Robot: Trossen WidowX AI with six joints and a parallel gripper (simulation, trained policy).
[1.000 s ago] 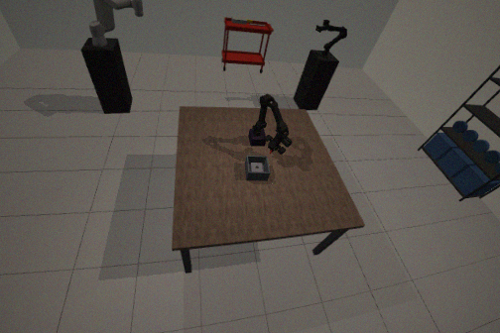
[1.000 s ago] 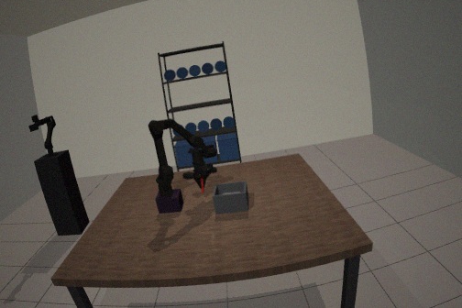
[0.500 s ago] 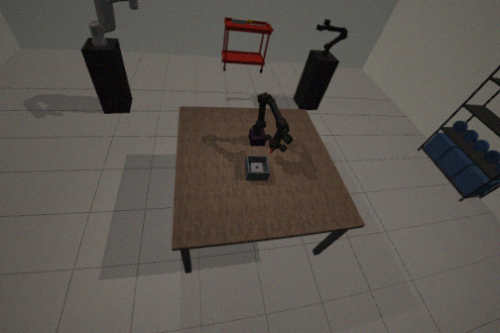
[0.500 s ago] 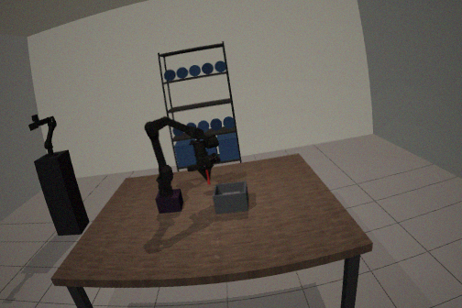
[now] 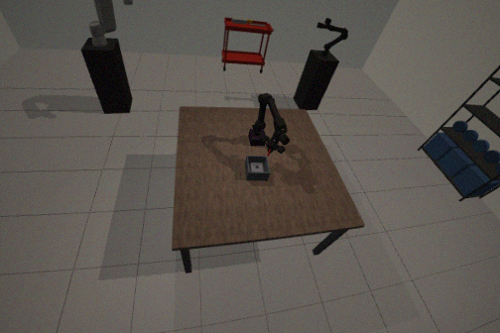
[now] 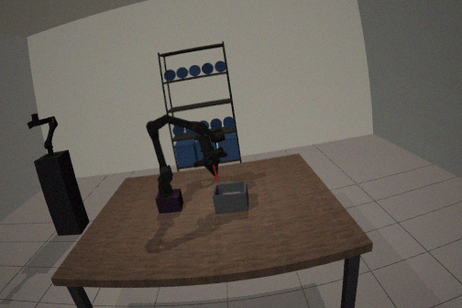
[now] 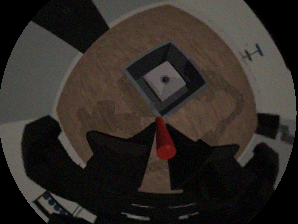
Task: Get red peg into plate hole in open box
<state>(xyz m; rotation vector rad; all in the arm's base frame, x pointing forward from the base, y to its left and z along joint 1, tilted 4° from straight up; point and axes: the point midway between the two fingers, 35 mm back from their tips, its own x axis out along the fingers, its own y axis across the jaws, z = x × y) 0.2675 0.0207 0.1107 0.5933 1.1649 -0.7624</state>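
Now: gripper tip 100 mm above the pale plate, 90 mm to the left of it and 60 mm short of it. From my gripper tip the other things lie so: red peg: 10 mm above; grey box: 120 mm below, 90 mm to the right, 60 mm ahead.
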